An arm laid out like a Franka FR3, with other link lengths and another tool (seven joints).
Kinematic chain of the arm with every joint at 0, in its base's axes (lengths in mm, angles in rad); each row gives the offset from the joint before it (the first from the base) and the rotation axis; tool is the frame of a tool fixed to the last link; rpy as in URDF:
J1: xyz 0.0 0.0 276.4 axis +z
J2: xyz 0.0 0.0 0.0 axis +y
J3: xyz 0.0 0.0 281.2 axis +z
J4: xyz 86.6 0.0 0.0 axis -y
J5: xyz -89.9 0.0 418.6 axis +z
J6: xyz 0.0 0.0 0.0 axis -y
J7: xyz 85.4 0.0 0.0 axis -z
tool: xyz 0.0 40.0 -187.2 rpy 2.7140 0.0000 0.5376
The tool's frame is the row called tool.
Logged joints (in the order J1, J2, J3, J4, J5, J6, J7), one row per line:
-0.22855, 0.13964, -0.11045, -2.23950, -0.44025, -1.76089, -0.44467
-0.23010, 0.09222, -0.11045, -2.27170, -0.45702, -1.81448, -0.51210
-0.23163, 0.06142, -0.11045, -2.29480, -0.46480, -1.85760, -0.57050
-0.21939, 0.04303, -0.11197, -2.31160, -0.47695, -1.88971, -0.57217
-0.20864, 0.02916, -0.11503, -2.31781, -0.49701, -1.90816, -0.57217
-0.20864, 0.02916, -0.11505, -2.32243, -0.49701, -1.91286, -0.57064
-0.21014, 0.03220, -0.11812, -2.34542, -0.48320, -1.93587, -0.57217
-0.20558, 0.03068, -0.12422, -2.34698, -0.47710, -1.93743, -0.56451
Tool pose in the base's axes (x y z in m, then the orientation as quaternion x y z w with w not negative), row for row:
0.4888, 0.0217, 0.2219, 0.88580, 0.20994, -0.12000, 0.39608
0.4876, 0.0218, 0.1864, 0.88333, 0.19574, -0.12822, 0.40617
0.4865, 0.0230, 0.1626, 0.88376, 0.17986, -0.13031, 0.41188
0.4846, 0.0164, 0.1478, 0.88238, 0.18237, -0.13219, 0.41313
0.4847, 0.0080, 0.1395, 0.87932, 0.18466, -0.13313, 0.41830
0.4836, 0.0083, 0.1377, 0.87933, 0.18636, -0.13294, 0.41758
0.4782, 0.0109, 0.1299, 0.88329, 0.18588, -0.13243, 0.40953
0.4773, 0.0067, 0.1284, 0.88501, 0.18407, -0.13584, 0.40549
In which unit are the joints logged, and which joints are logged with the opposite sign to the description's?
The joints are logged in radians. Opposite sign: J1, J2, J6, J7.
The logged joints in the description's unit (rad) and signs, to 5 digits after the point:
0.22855, -0.13964, -0.11045, -2.23950, -0.44025, 1.76089, 0.44467
0.23010, -0.09222, -0.11045, -2.27170, -0.45702, 1.81448, 0.51210
0.23163, -0.06142, -0.11045, -2.29480, -0.46480, 1.85760, 0.57050
0.21939, -0.04303, -0.11197, -2.31160, -0.47695, 1.88971, 0.57217
0.20864, -0.02916, -0.11503, -2.31781, -0.49701, 1.90816, 0.57217
0.20864, -0.02916, -0.11505, -2.32243, -0.49701, 1.91286, 0.57064
0.21014, -0.03220, -0.11812, -2.34542, -0.48320, 1.93587, 0.57217
0.20558, -0.03068, -0.12422, -2.34698, -0.47710, 1.93743, 0.56451

